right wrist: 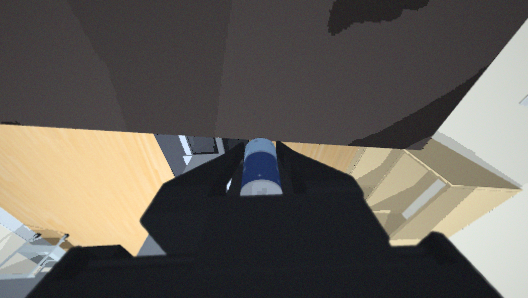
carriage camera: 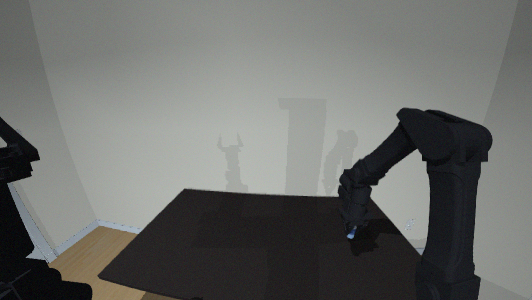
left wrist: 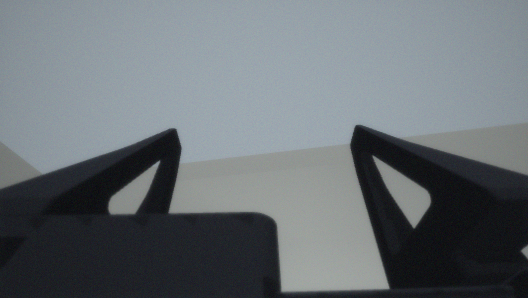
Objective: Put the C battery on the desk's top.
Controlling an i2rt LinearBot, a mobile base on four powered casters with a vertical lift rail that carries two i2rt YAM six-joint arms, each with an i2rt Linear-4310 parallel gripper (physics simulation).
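Places are measured from the left arm's base along level axes (x ahead, y left, z up), in millimetres.
Pixels of known places: left gripper, fingertip midpoint: (left wrist: pixel 265 136); right gripper, fingertip midpoint: (right wrist: pixel 260 148) (carriage camera: pixel 349 233).
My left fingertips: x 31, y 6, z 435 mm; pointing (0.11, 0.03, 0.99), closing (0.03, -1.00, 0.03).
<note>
Behind a point stands the place of what it marks.
The C battery (carriage camera: pixel 351 233) @(y -663, x 291, z -25 mm) (right wrist: pixel 261 167) @(y -670, x 316, z -13 mm), blue with pale ends, is between the fingers of my right gripper (carriage camera: pixel 352 229) @(y -670, x 309, z -45 mm) (right wrist: pixel 260 148) @(y -670, x 309, z -45 mm), which is shut on it. In the carriage camera the battery shows against the right part of the dark desk (carriage camera: pixel 225 227) @(y -139, x 621, z -292 mm) (right wrist: pixel 170 60) @(y -502, x 353, z -292 mm), with the arm's shadow on the top beside it. It appears held above the top; the exact gap cannot be told. In the right wrist view its far end meets the desk's near edge in the picture. My left gripper (left wrist: pixel 265 136) @(y 6, x 31, z 435 mm) is open and empty, facing the ceiling, away from the desk.
A light wooden shelf unit (right wrist: pixel 470 162) @(y -1840, x -236, z -598 mm) stands at the right of the right wrist view, beyond the desk's corner. A metal-framed object (right wrist: pixel 37 272) @(y 2108, x -1854, z -754 mm) is at the lower left there. Wood floor (carriage camera: pixel 95 250) @(y 1389, x 944, z -1013 mm) (right wrist: pixel 75 180) @(y 1032, x -615, z -1013 mm) shows beside the desk. Walls rise behind it.
</note>
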